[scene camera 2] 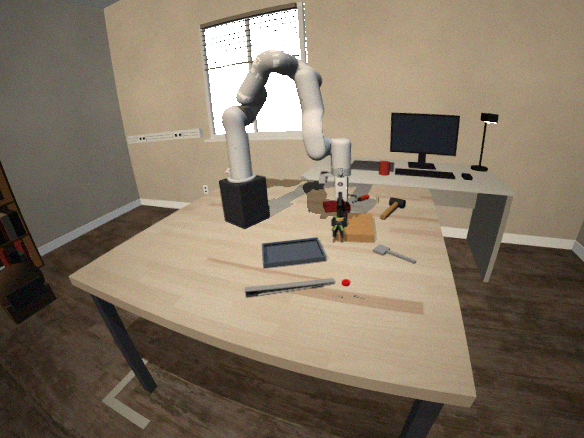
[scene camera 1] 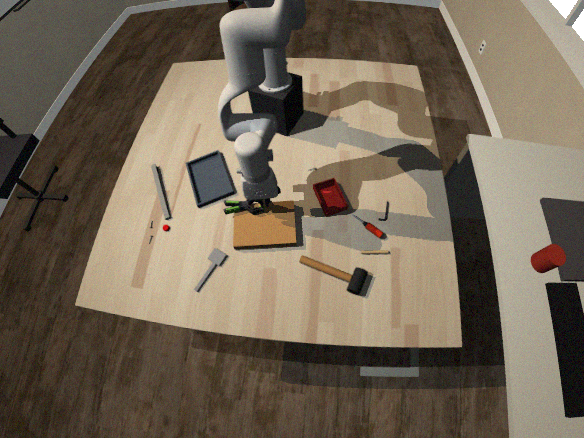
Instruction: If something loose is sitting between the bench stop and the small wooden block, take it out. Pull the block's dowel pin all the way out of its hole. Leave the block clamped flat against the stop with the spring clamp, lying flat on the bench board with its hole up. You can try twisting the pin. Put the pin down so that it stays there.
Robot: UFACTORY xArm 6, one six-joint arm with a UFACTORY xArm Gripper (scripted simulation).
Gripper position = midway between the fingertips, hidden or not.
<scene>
In view: the gripper (scene camera 1: 264,203), a tan bench board (scene camera 1: 274,228), a red bin (scene camera 1: 333,201), a grey tray (scene camera 1: 208,175) and a metal bar (scene camera 2: 254,291).
The tan bench board is seen too in scene camera 2 (scene camera 2: 360,228). The grey tray shows as well in scene camera 2 (scene camera 2: 301,251).
</scene>
